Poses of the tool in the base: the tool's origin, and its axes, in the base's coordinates. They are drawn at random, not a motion.
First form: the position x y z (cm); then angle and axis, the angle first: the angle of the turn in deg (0 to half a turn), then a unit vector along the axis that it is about.
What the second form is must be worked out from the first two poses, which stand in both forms.
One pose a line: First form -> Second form
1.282 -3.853 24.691 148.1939 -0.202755 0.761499 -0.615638 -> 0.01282 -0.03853 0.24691 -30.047 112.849 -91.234
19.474 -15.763 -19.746 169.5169 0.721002 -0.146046 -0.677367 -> 0.19474 -0.15763 -0.19746 122.222 -24.757 -114.825
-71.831 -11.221 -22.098 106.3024 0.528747 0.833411 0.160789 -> -0.71831 -0.11221 -0.22098 56.207 88.594 17.092
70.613 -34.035 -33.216 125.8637 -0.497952 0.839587 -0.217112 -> 0.70613 -0.34035 -0.33216 -62.674 105.674 -27.327
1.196 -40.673 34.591 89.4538 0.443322 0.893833 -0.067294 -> 0.01196 -0.40673 0.34591 39.657 79.957 -6.020
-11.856 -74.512 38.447 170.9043 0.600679 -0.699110 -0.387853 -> -0.11856 -0.74512 0.38447 102.659 -119.481 -66.286
